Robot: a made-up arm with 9 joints. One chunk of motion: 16 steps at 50 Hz.
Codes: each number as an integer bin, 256 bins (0 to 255) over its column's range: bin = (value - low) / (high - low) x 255, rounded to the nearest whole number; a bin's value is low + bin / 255 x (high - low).
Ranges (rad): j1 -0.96..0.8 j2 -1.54..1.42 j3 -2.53..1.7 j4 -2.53..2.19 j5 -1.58..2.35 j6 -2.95..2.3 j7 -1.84..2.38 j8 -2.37..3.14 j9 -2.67..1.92
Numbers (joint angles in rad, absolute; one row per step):
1: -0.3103 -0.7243 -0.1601 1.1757 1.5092 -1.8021 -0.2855 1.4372 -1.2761
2: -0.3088 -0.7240 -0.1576 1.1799 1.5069 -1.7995 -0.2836 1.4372 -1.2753
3: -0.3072 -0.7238 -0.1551 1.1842 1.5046 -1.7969 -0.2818 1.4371 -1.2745
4: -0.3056 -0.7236 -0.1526 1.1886 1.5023 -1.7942 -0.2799 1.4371 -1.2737
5: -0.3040 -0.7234 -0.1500 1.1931 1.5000 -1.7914 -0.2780 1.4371 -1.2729
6: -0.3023 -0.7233 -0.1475 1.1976 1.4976 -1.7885 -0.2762 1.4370 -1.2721
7: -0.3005 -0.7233 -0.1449 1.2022 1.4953 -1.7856 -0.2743 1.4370 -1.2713
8: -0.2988 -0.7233 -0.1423 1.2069 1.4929 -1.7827 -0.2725 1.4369 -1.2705
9: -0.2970 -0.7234 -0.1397 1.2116 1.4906 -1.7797 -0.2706 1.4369 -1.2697
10: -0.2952 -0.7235 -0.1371 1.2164 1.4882 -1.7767 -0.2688 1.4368 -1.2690
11: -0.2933 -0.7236 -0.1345 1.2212 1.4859 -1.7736 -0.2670 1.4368 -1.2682
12: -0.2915 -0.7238 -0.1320 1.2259 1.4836 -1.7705 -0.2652 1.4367 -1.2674
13: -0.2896 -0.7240 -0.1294 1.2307 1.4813 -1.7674 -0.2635 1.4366 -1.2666
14: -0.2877 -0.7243 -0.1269 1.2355 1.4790 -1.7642 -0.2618 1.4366 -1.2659
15: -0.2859 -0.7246 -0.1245 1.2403 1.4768 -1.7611 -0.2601 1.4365 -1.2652
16: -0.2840 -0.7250 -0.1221 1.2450 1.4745 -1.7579 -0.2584 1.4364 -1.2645
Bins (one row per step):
1: 94 70 143 200 200 56 94 176 77
2: 94 70 143 200 200 56 94 176 77
3: 95 70 143 201 200 56 94 176 78
4: 95 70 143 201 200 56 94 176 78
5: 95 70 143 201 200 56 94 176 78
6: 95 70 144 201 200 56 94 176 78
7: 96 70 144 202 200 57 95 176 78
8: 96 70 144 202 199 57 95 176 78
9: 96 70 144 202 199 57 95 176 78
10: 96 70 144 202 199 57 95 176 78
11: 97 70 144 203 199 57 95 176 78
12: 97 70 145 203 199 57 95 176 78
13: 97 70 145 203 199 57 95 176 78
14: 97 70 145 203 198 58 95 176 78
15: 98 70 145 204 198 58 95 176 78
16: 98 70 145 204 198 58 96 176 78

